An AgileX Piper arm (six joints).
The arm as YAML. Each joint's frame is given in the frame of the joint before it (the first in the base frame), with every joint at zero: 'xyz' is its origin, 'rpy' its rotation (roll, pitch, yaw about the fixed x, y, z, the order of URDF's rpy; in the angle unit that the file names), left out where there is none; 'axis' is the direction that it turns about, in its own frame. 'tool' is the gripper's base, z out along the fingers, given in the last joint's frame.
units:
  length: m
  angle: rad
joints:
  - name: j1
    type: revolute
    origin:
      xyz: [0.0, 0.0, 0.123]
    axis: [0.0, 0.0, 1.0]
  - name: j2
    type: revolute
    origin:
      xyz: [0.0, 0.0, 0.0]
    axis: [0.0, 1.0, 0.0]
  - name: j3
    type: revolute
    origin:
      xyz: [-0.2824, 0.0, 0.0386]
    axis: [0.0, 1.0, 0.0]
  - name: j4
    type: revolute
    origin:
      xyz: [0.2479, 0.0, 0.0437]
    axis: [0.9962, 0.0, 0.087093]
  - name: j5
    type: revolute
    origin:
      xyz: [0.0, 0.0, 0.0]
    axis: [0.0, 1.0, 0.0]
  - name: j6
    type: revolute
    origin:
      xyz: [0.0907, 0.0, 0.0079]
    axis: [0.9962, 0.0, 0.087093]
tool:
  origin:
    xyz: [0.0, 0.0, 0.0]
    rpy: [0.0, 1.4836, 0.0]
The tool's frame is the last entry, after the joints.
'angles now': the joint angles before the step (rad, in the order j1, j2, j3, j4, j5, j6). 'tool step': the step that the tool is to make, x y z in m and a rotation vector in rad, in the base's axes. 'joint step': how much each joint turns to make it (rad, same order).
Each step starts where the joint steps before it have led.
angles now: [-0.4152 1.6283 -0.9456 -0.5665 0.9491 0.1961]
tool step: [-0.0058 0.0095 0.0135 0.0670 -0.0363 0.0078]
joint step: [0.0000 -0.0601 0.0000 0.1073 0.0238 -0.0826]
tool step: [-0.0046 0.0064 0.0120 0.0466 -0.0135 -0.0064]
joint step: [-0.0001 -0.0407 -0.0126 0.0716 0.0472 -0.0487]
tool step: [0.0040 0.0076 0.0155 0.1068 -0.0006 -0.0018]
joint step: [0.0001 -0.0084 -0.0682 0.1311 0.1001 -0.0865]
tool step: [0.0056 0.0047 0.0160 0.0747 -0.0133 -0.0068]
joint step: [0.0000 -0.0003 -0.0715 0.0881 0.0835 -0.0422]
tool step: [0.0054 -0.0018 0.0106 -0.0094 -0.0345 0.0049]
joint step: [0.0001 0.0001 -0.0429 0.0064 0.0063 -0.0078]
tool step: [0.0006 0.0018 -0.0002 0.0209 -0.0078 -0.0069]
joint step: [-0.0003 0.0000 -0.0004 0.0233 0.0017 -0.0003]
